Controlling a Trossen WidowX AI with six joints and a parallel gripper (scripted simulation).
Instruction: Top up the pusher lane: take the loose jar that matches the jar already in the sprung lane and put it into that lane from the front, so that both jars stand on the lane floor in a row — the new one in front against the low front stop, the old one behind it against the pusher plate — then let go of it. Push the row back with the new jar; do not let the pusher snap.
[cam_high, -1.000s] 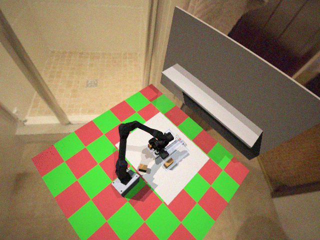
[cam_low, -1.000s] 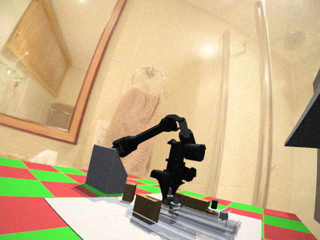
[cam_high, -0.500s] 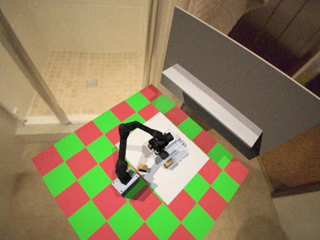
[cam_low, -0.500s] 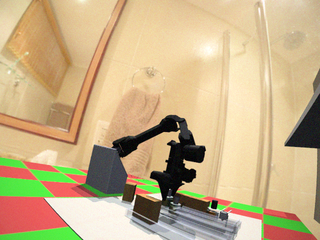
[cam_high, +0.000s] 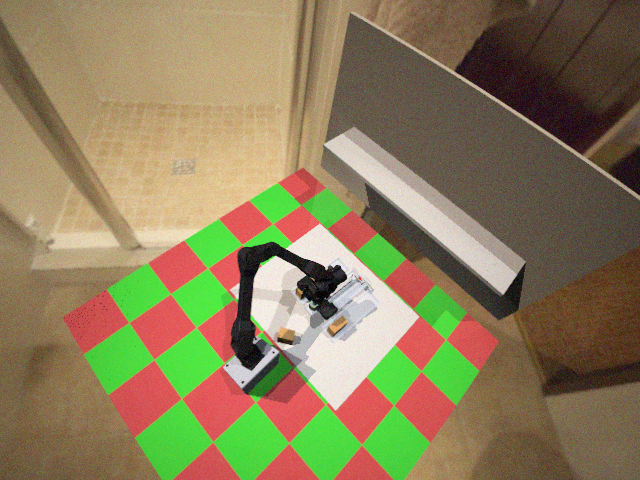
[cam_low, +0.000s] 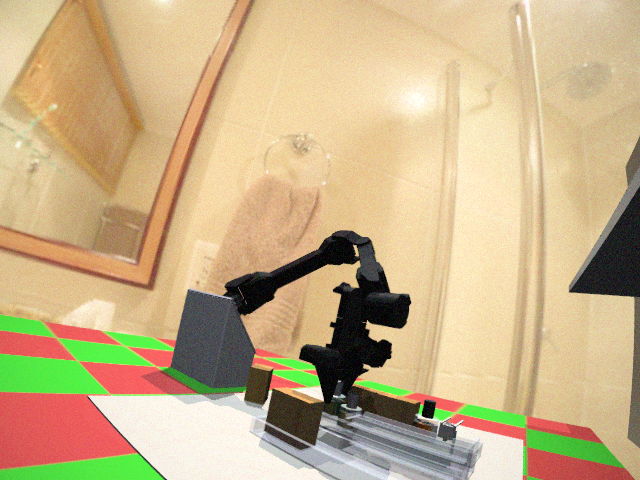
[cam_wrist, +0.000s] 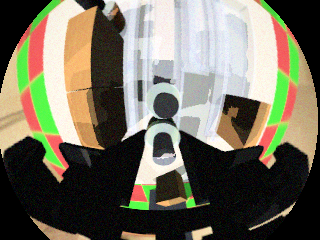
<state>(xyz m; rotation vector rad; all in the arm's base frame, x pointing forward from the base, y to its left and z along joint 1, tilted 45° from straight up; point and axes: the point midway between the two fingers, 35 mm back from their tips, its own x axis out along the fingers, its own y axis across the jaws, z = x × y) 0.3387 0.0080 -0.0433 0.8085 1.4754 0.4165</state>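
Now: the sprung lane 13 cm ahead of my gripper tip, 6 cm to the right of it and 3 cm below it. The rest, counted from my gripper tip: wall shelf: 49 cm ahead, 10 cm to the right, 32 cm above; then pusher plate: 14 cm ahead, 6 cm to the right.
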